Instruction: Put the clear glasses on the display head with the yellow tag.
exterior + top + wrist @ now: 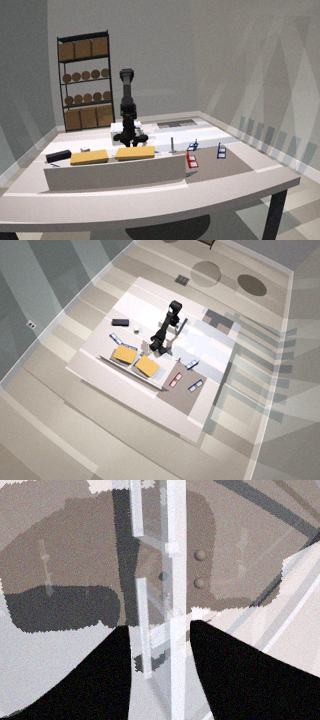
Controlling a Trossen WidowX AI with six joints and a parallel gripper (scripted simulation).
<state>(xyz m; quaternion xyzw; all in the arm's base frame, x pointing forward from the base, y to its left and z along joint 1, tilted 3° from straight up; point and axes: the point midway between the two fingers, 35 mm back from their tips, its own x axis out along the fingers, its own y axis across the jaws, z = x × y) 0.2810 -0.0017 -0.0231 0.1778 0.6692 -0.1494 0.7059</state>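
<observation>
Right now my gripper tip is 22 cm to the right of the metal post and 1 cm past it. Round my gripper tip: long white panel (33 cm ahead, 8 cm to the right, 3 cm above); cream cube (28 cm to the right, 7 cm behind); dark box (46 cm to the right, 5 cm behind).
</observation>
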